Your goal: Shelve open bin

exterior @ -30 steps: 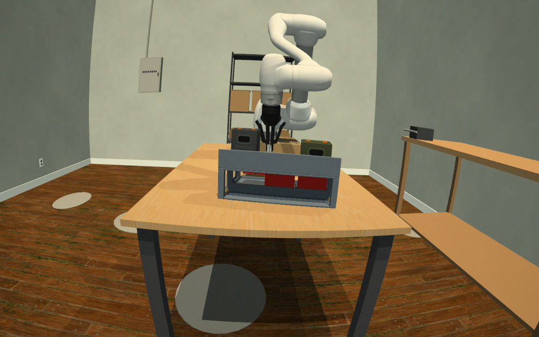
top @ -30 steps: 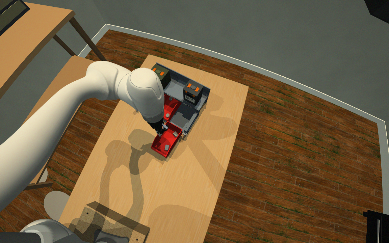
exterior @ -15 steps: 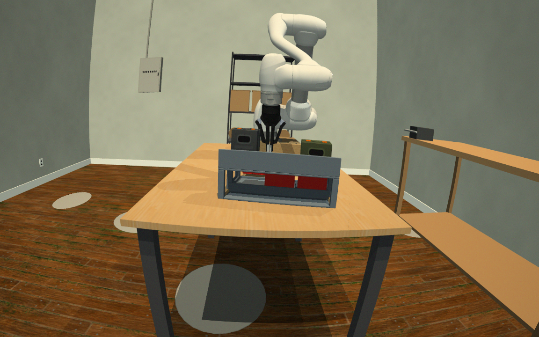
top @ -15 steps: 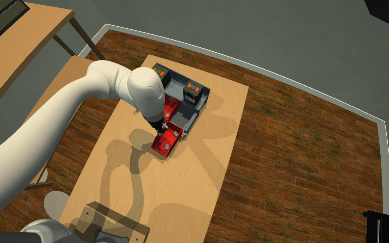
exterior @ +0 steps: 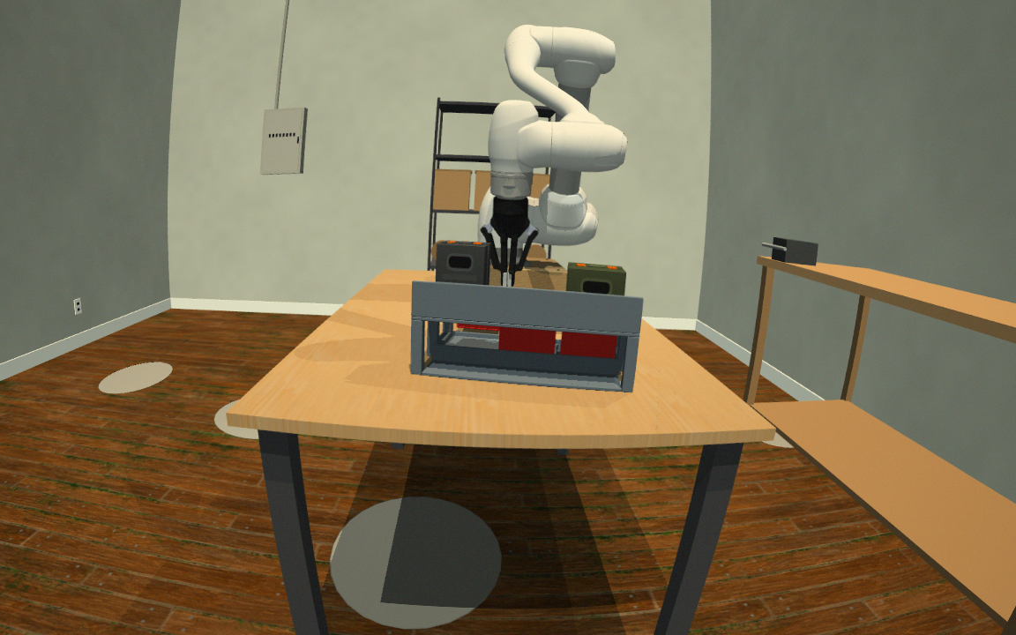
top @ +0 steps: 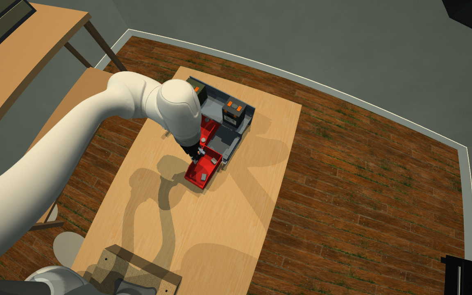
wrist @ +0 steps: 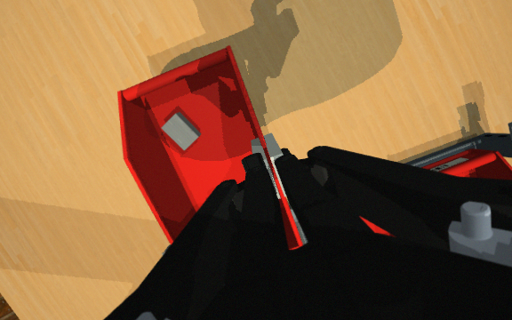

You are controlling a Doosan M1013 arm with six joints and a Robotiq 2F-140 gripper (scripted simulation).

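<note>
Right now my hand is 10 cm above the front lip, 9 cm short of it and 4 cm to the right of it.
</note>
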